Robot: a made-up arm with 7 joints. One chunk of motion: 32 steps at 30 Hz.
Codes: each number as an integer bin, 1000 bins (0 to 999) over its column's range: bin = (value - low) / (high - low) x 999, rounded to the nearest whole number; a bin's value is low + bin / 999 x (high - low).
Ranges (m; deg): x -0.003..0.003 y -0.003..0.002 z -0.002..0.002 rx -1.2..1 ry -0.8..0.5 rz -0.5..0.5
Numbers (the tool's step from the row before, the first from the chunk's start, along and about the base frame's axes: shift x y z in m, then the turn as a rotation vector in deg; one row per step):
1: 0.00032 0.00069 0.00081 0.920 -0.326 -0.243
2: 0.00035 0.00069 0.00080 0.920 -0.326 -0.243
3: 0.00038 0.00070 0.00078 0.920 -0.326 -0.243
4: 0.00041 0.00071 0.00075 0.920 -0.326 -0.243
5: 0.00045 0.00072 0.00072 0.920 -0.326 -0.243
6: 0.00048 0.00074 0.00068 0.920 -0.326 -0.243
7: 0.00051 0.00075 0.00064 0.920 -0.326 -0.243
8: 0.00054 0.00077 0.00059 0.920 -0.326 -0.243
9: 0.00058 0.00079 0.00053 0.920 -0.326 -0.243
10: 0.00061 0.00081 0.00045 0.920 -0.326 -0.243
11: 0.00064 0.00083 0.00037 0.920 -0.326 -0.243
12: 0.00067 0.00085 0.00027 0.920 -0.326 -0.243
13: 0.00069 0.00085 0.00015 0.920 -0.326 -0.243
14: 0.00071 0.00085 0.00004 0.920 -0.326 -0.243
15: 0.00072 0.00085 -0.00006 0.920 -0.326 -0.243
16: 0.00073 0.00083 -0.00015 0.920 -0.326 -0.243
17: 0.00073 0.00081 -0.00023 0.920 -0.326 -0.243
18: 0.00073 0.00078 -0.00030 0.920 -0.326 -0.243
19: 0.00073 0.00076 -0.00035 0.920 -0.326 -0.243
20: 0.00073 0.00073 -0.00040 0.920 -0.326 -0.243
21: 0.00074 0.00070 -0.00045 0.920 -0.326 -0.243
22: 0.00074 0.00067 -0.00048 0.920 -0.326 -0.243
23: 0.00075 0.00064 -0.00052 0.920 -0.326 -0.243
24: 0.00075 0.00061 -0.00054 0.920 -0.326 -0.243
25: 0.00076 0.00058 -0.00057 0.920 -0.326 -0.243
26: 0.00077 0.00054 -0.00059 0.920 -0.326 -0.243
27: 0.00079 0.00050 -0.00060 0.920 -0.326 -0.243
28: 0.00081 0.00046 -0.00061 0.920 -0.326 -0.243
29: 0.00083 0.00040 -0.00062 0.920 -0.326 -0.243
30: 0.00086 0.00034 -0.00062 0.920 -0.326 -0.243
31: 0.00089 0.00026 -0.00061 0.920 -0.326 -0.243
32: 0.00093 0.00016 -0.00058 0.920 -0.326 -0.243
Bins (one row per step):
1: 553 737 702 963 364 257
2: 558 737 699 963 364 257
3: 563 739 694 963 364 257
4: 568 741 687 963 364 257
5: 574 743 679 963 364 257
6: 579 747 669 963 364 257
7: 584 749 659 963 364 257
8: 589 753 647 963 364 257
9: 596 757 632 963 364 257
10: 601 761 612 963 364 257
11: 606 765 592 963 364 257
12: 611 769 567 963 364 257
13: 614 769 537 963 364 257
14: 618 769 509 963 364 257
15: 619 769 485 963 364 257
16: 621 765 462 963 364 257
17: 621 761 442 963 364 257
18: 621 755 425 963 364 257
19: 621 751 412 963 364 257
20: 621 745 400 963 364 257
21: 623 739 387 963 364 257
22: 623 733 380 963 364 257
23: 624 727 370 963 364 257
24: 624 721 365 963 364 257
25: 626 715 357 963 364 257
26: 628 707 352 963 364 257
27: 631 699 350 963 364 257
28: 634 691 347 963 364 257
29: 638 679 345 963 364 257
30: 643 667 345 963 364 257
31: 648 651 347 963 364 257
32: 654 631 355 963 364 257

